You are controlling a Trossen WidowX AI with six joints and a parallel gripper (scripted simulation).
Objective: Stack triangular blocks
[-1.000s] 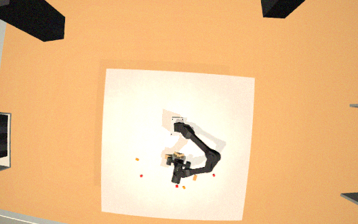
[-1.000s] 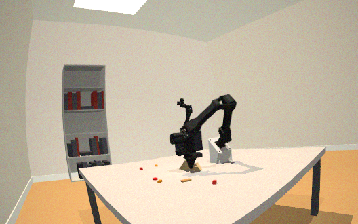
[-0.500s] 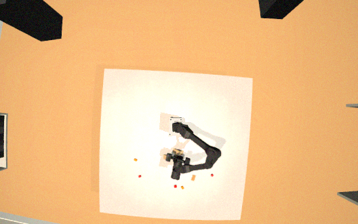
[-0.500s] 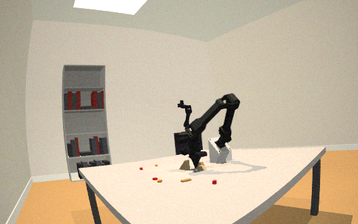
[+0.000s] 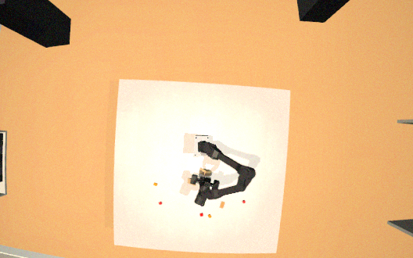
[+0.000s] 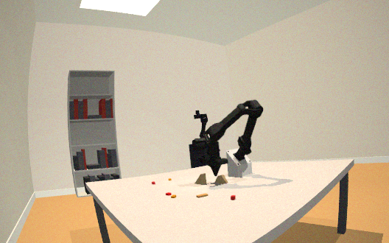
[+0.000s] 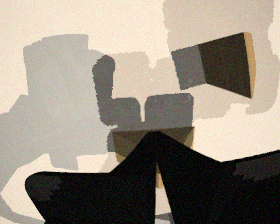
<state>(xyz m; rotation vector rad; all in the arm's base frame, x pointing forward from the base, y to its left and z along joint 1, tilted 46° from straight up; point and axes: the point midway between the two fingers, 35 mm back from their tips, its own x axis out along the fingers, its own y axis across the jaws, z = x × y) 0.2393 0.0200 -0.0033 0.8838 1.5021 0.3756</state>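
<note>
Now: the tan triangular block 30 mm behind my gripper tip, 20 mm below it and 10 mm to the left of it. Round my gripper tip: tan bar: 220 mm ahead, 120 mm to the left, 40 mm below.
</note>
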